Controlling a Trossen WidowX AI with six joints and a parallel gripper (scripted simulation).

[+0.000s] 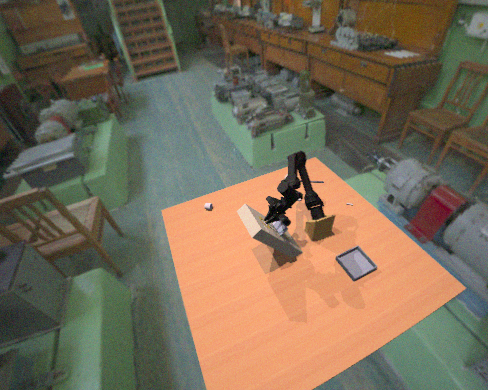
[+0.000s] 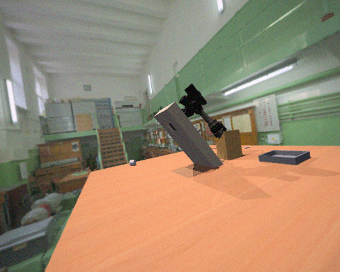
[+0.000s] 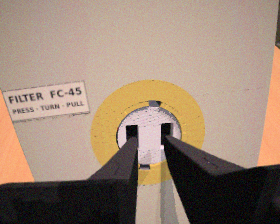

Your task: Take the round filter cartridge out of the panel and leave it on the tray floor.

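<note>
Now: gripper tip 20 mm short of the round white filter cartridge and 10 mm above it. Round my gripper tip: shallow tray 400 mm behind, 270 mm to the left, 270 mm below; then white object 500 mm to the right, 250 mm below, 210 mm ahead.
</note>
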